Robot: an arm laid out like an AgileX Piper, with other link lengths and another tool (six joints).
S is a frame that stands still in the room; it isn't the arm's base.
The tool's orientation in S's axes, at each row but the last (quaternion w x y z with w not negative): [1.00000 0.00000 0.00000 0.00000]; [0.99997 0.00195 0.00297 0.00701]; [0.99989 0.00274 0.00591 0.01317]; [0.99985 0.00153 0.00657 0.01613]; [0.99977 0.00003 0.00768 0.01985]
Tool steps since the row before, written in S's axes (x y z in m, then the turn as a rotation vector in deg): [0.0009 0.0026 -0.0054 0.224 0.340 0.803]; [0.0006 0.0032 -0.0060 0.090 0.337 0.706]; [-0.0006 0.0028 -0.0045 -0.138 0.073 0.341]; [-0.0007 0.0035 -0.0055 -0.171 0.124 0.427]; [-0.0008 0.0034 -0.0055 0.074 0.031 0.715]
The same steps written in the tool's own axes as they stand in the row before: [0.0009 0.0026 -0.0054 0.224 0.340 0.803]; [0.0007 0.0032 -0.0060 0.091 0.338 0.705]; [-0.0005 0.0028 -0.0045 -0.140 0.079 0.339]; [-0.0005 0.0035 -0.0055 -0.172 0.131 0.424]; [-0.0006 0.0034 -0.0055 0.064 0.028 0.716]
